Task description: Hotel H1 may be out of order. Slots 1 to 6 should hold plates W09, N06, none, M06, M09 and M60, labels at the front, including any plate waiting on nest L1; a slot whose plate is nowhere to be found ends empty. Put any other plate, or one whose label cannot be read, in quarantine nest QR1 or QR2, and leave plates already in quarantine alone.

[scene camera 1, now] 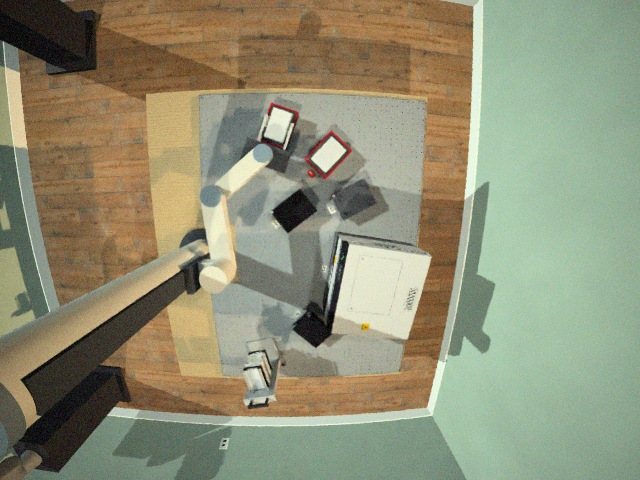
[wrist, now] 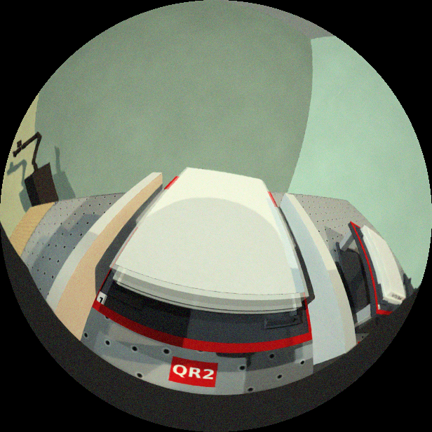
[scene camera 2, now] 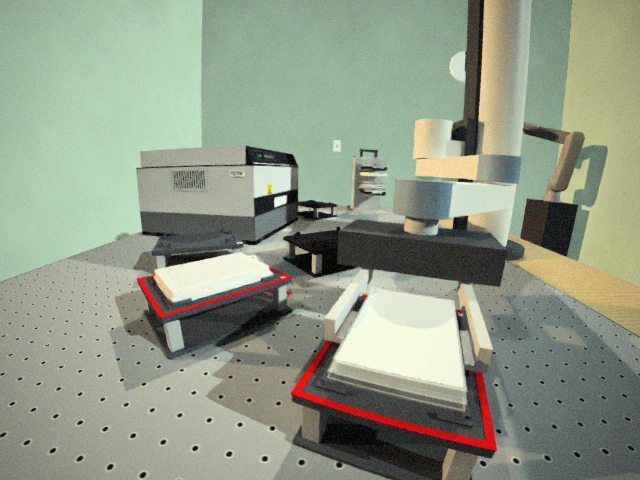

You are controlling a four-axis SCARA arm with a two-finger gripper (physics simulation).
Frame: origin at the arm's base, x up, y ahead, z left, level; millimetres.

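Seen in the pictures: gripper, between the fingertips: (scene camera 1: 279, 119) (scene camera 2: 402, 346); arm's base, origin of its link: (scene camera 1: 205, 253).
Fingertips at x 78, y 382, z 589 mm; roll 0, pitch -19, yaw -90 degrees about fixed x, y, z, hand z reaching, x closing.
Observation:
Pixels of each thing's middle, then the offset from my fingertips to it.
- white plate with a clear lower edge, middle of its body: (scene camera 2: 405, 332) (scene camera 1: 278, 124) dx -3, dy -7, dz -22 mm
- white plate, middle of its body: (scene camera 2: 212, 273) (scene camera 1: 328, 154) dx -9, dy +203, dz -139 mm
- red-rimmed nest QR1, middle of its body: (scene camera 2: 214, 295) (scene camera 1: 328, 155) dx -38, dy +203, dz -139 mm
- Hotel H1, middle of its body: (scene camera 2: 368, 180) (scene camera 1: 262, 374) dx +82, dy -105, dz -1156 mm
- large white instrument, middle of its body: (scene camera 2: 226, 189) (scene camera 1: 372, 284) dx +56, dy +406, dz -694 mm
- dark grey nest, middle of its body: (scene camera 2: 199, 249) (scene camera 1: 353, 199) dx -36, dy +320, dz -327 mm
My gripper (scene camera 1: 278, 127) (scene camera 2: 408, 330) (wrist: 222, 191) is shut on a white plate with a clear lower edge (scene camera 1: 279, 119) (scene camera 2: 403, 356) (wrist: 210, 275). The plate is level, at the red-rimmed nest QR2 (scene camera 1: 283, 105) (scene camera 2: 392, 420) (wrist: 225, 346), resting on it or very close above it. No label can be read on this plate. Another white plate (scene camera 1: 328, 153) (scene camera 2: 211, 276) (wrist: 382, 260) sits on the red-rimmed nest QR1 (scene camera 1: 338, 164) (scene camera 2: 227, 296). Hotel H1 (scene camera 1: 261, 399) (scene camera 2: 356, 180) stands far off with several plates in it; their labels are too small to read.
A large white instrument (scene camera 1: 382, 284) (scene camera 2: 196, 191) stands on the perforated table. Black nests (scene camera 1: 294, 210) (scene camera 2: 317, 206) and a dark grey nest (scene camera 1: 355, 198) (scene camera 2: 196, 241) stand between it and the red-rimmed nests. QR1 is close beside my gripper's right finger in the wrist view.

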